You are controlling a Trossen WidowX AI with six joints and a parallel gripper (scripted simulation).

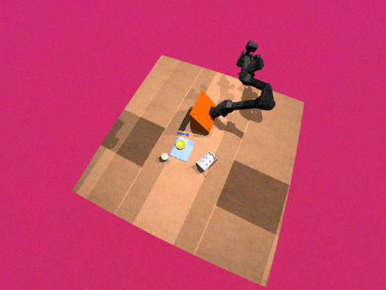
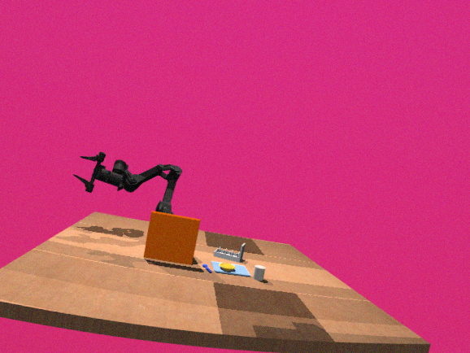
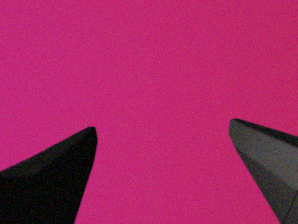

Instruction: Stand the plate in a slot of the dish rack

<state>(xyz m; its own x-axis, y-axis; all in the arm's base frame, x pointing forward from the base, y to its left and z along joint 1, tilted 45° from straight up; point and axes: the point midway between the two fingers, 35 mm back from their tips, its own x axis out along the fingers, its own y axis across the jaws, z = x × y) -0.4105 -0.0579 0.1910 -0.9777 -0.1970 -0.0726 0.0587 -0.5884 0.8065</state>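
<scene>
My gripper tip is 70 cm short of the yellow plate, 29 cm above it and 23 cm to the left of it. From my gripper tip the other things lie so: grey dish rack (75 cm ahead, 28 cm below, 3 cm to the right); light blue mat (72 cm ahead, 30 cm below, 21 cm to the right).
</scene>
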